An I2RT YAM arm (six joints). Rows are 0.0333 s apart.
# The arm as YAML. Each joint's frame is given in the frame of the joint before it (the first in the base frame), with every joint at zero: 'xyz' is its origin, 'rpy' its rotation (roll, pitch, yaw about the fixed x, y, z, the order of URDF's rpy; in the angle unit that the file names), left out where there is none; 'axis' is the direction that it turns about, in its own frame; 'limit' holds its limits. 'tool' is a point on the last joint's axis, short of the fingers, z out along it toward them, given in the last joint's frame.
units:
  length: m
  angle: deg
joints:
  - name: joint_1
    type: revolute
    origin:
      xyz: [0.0, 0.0, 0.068]
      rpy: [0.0, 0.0, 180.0]
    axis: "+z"
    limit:
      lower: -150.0
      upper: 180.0
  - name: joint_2
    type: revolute
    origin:
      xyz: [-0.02, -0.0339, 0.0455]
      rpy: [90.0, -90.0, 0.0]
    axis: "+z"
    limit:
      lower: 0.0
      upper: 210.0
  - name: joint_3
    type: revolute
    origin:
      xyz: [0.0, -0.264, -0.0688]
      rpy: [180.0, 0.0, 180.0]
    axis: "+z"
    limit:
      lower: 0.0
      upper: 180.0
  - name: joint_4
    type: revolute
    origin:
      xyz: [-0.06, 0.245, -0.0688]
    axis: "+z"
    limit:
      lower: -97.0
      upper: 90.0
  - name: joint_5
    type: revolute
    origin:
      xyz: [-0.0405, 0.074, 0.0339]
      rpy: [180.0, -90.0, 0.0]
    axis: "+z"
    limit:
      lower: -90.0
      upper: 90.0
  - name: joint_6
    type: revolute
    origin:
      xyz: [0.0, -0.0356, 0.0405]
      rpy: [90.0, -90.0, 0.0]
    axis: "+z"
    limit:
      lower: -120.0
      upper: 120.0
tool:
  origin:
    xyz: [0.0, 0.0, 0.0]
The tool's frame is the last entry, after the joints.
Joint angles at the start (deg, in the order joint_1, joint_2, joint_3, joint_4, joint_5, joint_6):
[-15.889 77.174 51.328 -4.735 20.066 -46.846]
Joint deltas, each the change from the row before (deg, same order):
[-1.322 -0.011 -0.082 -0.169 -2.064 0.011]
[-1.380 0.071 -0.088 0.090 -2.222 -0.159]
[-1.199 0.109 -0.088 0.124 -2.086 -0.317]
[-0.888 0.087 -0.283 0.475 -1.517 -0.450]
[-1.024 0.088 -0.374 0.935 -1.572 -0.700]
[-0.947 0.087 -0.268 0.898 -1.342 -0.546]
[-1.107 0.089 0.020 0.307 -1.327 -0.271]
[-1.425 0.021 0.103 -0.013 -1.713 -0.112]
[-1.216 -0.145 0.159 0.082 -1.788 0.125]
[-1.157 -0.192 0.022 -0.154 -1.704 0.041]
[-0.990 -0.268 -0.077 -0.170 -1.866 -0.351]
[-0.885 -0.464 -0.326 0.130 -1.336 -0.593]
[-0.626 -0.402 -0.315 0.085 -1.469 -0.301]
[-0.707 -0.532 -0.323 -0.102 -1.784 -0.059]
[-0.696 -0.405 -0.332 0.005 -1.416 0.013]
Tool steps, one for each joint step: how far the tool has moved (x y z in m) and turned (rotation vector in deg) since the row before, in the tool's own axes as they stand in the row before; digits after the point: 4 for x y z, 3 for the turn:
[0.0045 -0.0029 0.0021 -0.960 -0.371 0.571]
[0.0045 -0.0032 0.0024 -0.907 -0.572 0.498]
[0.0039 -0.0026 0.0021 -0.886 -0.621 0.260]
[0.0033 -0.0015 0.0017 -0.510 -0.557 0.018]
[0.0036 -0.0022 0.0019 -0.193 -0.755 -0.095]
[0.0031 -0.0024 0.0015 -0.004 -0.692 0.016]
[0.0035 -0.0035 0.0012 -0.123 -0.377 0.307]
[0.0046 -0.0045 0.0008 -0.322 -0.347 0.594]
[0.0031 -0.0047 -0.0003 -0.225 -0.767 0.754]
[0.0036 -0.0036 -0.0005 -0.434 -0.541 0.607]
[0.0031 -0.0027 -0.0010 -0.647 -0.764 0.131]
[0.0032 -0.0022 -0.0017 -0.158 -0.601 -0.164]
[0.0022 -0.0011 -0.0015 -0.450 -0.822 -0.004]
[0.0023 -0.0011 -0.0022 -0.644 -0.976 0.273]
[0.0025 -0.0010 -0.0017 -0.432 -0.687 0.338]

